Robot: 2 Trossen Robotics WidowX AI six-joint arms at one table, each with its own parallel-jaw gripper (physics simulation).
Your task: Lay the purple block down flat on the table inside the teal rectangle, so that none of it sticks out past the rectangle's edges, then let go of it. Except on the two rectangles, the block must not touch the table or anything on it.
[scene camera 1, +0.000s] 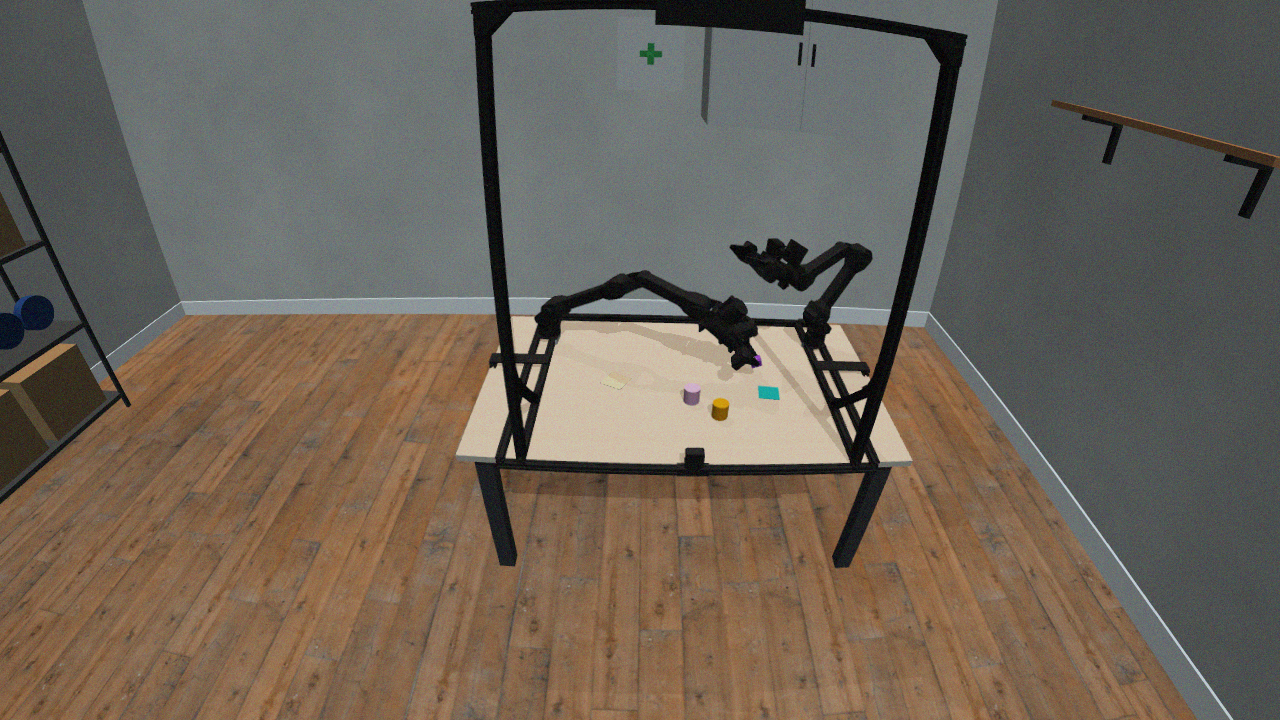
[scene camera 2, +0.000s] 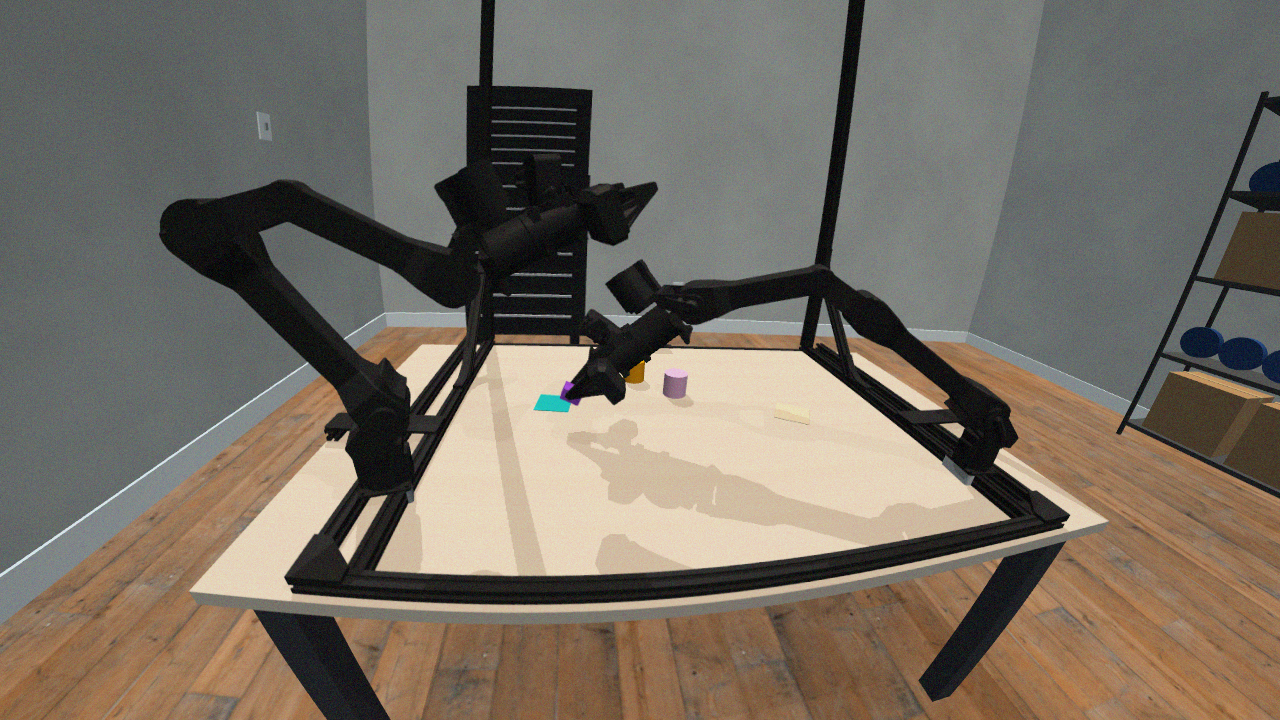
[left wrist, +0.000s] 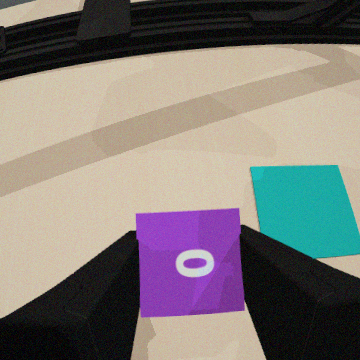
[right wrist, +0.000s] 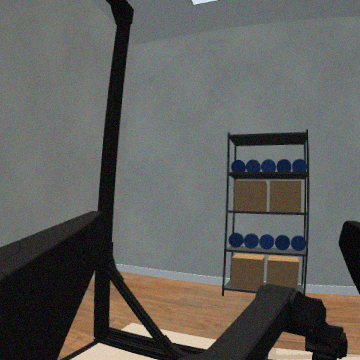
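Seen in the pictures: left gripper, fingertip midpoint: (scene camera 1: 758, 361) (scene camera 2: 567, 393) (left wrist: 186, 239); right gripper, fingertip midpoint: (scene camera 1: 737, 251) (scene camera 2: 638, 185) (right wrist: 226, 229); left arm's base, link origin: (scene camera 1: 549, 334) (scene camera 2: 971, 464); right arm's base, link origin: (scene camera 1: 814, 344) (scene camera 2: 386, 479).
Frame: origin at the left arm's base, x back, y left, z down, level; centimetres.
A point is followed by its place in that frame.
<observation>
My left gripper (scene camera 1: 749, 362) {z -4.0, x -67.8, y -13.9 cm} (scene camera 2: 577, 393) {z -4.0, x -67.8, y -13.9 cm} (left wrist: 186, 239) {z -4.0, x -67.8, y -13.9 cm} is shut on the purple block (scene camera 1: 757, 360) {z -5.2, x -67.4, y -15.0 cm} (scene camera 2: 567, 390) {z -5.3, x -67.7, y -12.4 cm} (left wrist: 189, 261) {z -5.0, x -66.8, y -13.9 cm}, a flat square with a white "0" on it. It holds the block low above the table. The teal rectangle (scene camera 1: 769, 393) {z 1.8, x -71.6, y -21.7 cm} (scene camera 2: 550, 403) {z 1.8, x -71.9, y -21.0 cm} (left wrist: 307, 211) {z 1.8, x -71.1, y -21.4 cm} lies flat on the table and bare; in the left wrist view it is to the right of the block and a little beyond it. My right gripper (scene camera 1: 742, 250) {z -36.5, x -58.5, y -7.8 cm} (scene camera 2: 647, 190) {z -36.5, x -58.5, y -7.8 cm} is open and empty, raised high above the table's right rear corner in scene camera 1.
A lilac cylinder (scene camera 1: 692, 393) {z -2.3, x -48.4, y -30.2 cm} (scene camera 2: 675, 383) {z -1.4, x -48.6, y -25.6 cm} and an orange cylinder (scene camera 1: 720, 409) {z -2.1, x -56.2, y -36.4 cm} (scene camera 2: 636, 372) {z -0.6, x -55.9, y -31.9 cm} stand near the teal rectangle. A pale yellow rectangle (scene camera 1: 612, 382) {z 1.8, x -24.7, y -22.1 cm} (scene camera 2: 793, 413) {z 1.8, x -25.4, y -20.7 cm} lies further off. A black frame rail (left wrist: 178, 28) {z -0.1, x -88.6, y -14.3 cm} edges the table.
</observation>
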